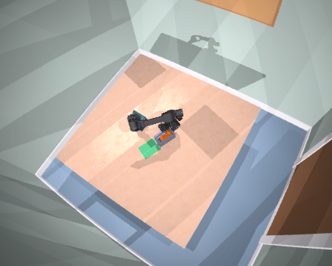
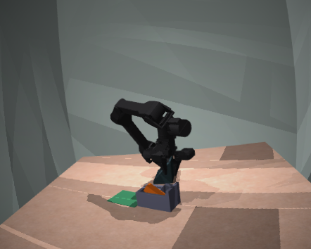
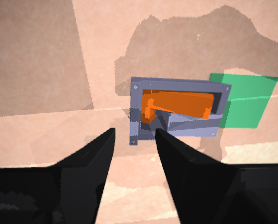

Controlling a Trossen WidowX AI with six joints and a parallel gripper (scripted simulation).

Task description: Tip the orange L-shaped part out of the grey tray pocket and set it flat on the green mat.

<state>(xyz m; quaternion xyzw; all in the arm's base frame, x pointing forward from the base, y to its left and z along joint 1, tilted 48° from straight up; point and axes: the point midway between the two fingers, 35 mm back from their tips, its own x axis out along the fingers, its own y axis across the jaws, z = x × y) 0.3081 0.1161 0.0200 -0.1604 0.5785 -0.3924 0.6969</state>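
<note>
Right now the orange L-shaped part is 100 mm below my gripper tip, 40 mm to the right of it and 20 mm behind it. Round my gripper tip: green mat: 210 mm to the right, 150 mm below, 90 mm behind.
</note>
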